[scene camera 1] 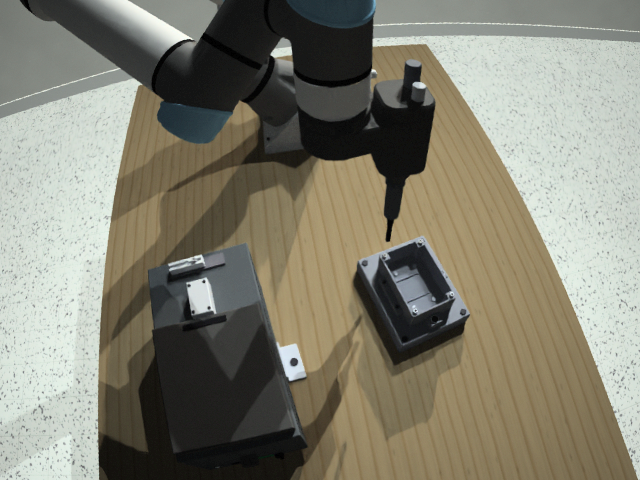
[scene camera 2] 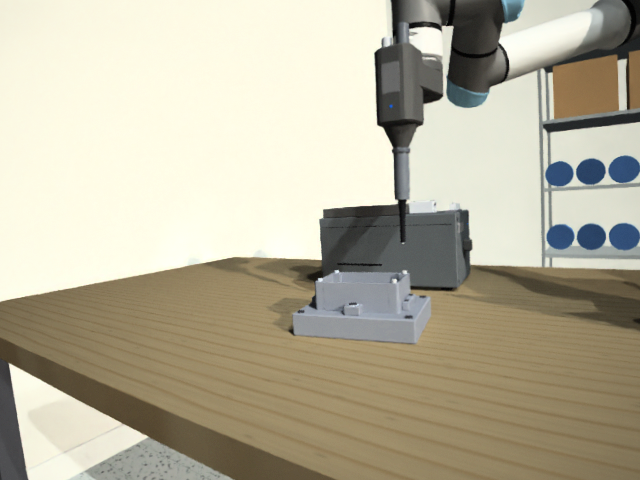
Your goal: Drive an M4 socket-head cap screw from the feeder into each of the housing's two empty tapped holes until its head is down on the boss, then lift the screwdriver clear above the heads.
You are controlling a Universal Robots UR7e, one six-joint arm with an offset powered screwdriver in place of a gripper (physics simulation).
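The grey housing (scene camera 1: pixel 447 323) (scene camera 2: pixel 330 297) stands on the table with its open box part upward. A light screw head shows at each of its four top corners: the back-left head (scene camera 1: pixel 384 256), the back-right head (scene camera 1: pixel 420 241), the front-right head (scene camera 1: pixel 451 295) and the front-left head (scene camera 1: pixel 415 310) in scene camera 1. They look down on the bosses. My screwdriver (scene camera 1: pixel 388 240) (scene camera 2: pixel 403 242) points straight down, its bit tip above the heads and apart from the housing. No screw can be made out on the thin dark bit; a tiny light spot shows at its end in scene camera 2.
The dark screw feeder (scene camera 1: pixel 227 382) (scene camera 2: pixel 387 248) stands left of the housing in scene camera 1, behind it in scene camera 2. A white tab (scene camera 1: pixel 293 361) with a dark spot sticks out of its side. A shelf rack (scene camera 2: pixel 589 124) stands in the background.
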